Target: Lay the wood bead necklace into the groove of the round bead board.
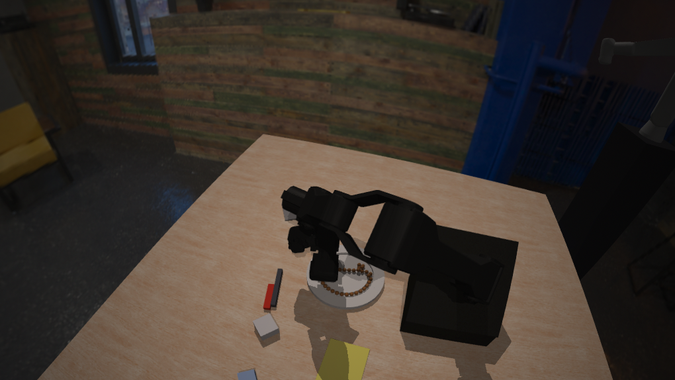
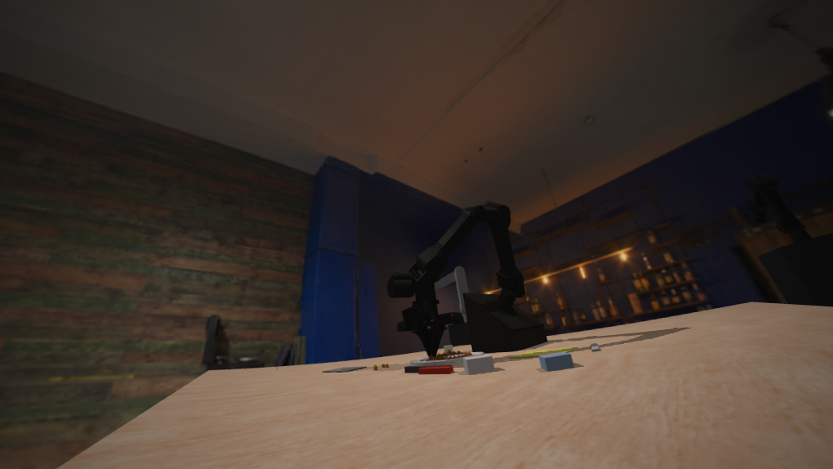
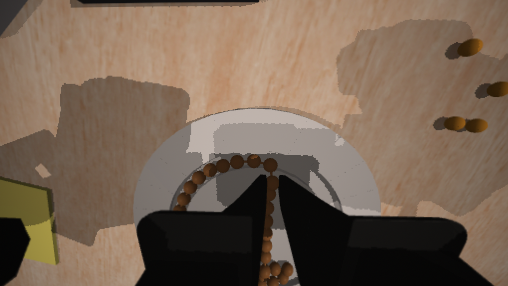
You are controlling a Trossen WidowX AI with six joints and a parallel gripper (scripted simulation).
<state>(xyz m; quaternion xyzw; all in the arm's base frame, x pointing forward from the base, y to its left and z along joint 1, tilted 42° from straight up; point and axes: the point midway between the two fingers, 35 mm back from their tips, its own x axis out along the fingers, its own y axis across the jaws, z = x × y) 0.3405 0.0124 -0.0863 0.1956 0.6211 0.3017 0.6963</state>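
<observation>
My gripper tip is now 5 cm past the round white bead board and 1 cm above it. From my gripper tip the other things lie so: grey block (20 cm to the left, 9 cm ahead, 1 cm below); then dark bar (11 cm ahead, 10 cm to the left, 1 cm below); then pale cube (19 cm behind, 11 cm to the right).
</observation>
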